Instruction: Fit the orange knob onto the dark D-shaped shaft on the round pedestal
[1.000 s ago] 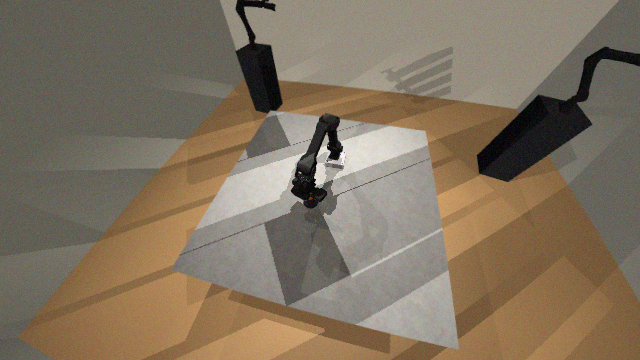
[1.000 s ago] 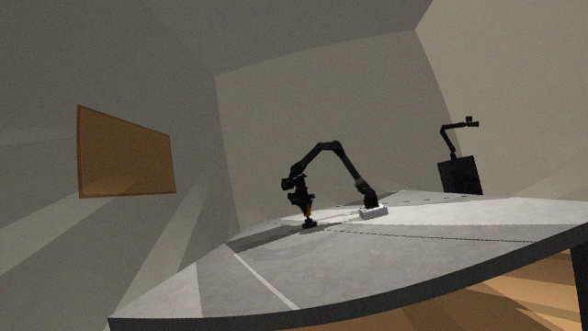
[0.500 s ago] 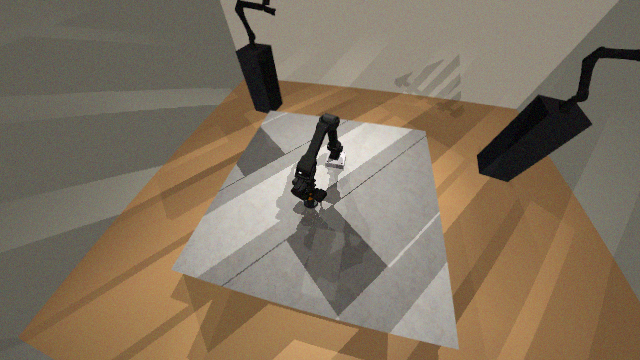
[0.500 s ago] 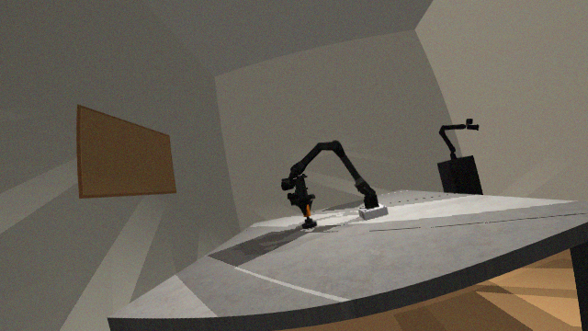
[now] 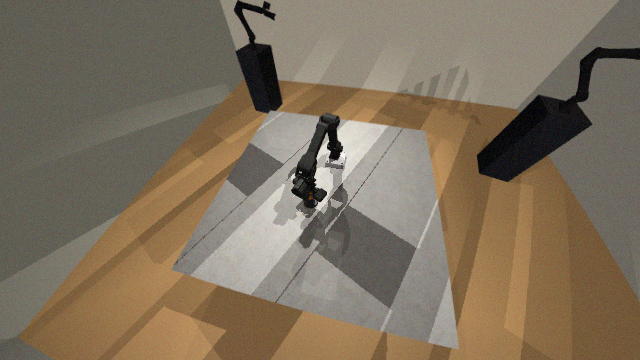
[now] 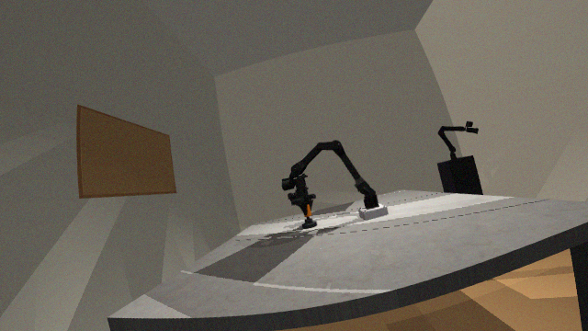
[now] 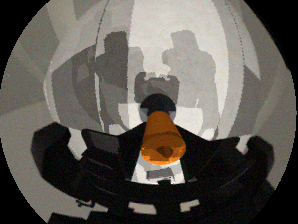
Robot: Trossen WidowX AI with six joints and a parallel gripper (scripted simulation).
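The orange knob lies 20 mm above my gripper tip. The rest, counted from my gripper tip: dark round pedestal 40 mm below.
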